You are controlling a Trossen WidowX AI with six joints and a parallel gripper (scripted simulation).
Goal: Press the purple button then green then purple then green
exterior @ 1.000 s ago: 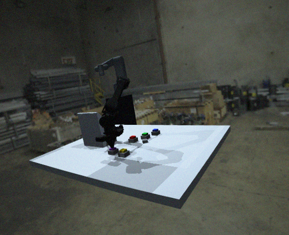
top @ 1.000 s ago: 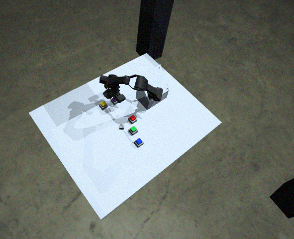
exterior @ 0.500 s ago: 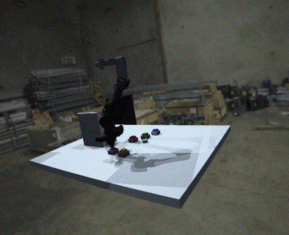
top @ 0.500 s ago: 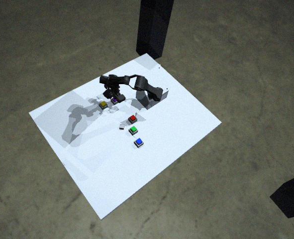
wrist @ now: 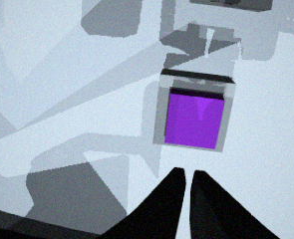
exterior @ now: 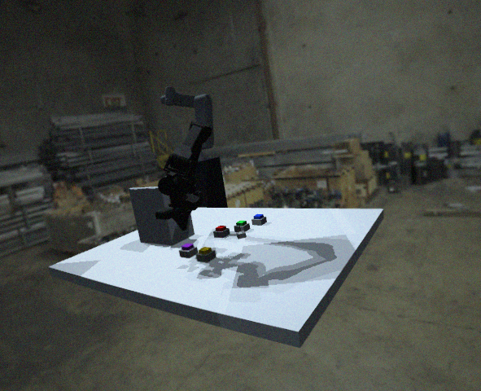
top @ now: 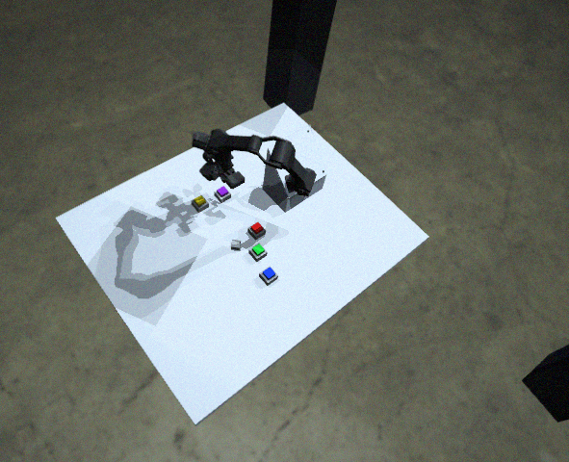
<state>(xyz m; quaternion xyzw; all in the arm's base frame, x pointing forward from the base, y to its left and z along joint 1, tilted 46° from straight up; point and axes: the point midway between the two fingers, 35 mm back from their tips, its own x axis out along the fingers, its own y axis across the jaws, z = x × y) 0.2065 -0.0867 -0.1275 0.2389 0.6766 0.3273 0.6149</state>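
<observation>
Right now the green button is 2 cm ahead of my gripper tip, 28 cm to the left of it and 6 cm below it. From my gripper tip the other things lie so: purple button 6 cm below; red button 2 cm behind, 20 cm to the left, 6 cm below; yellow button 10 cm ahead, 1 cm to the right, 6 cm below.
</observation>
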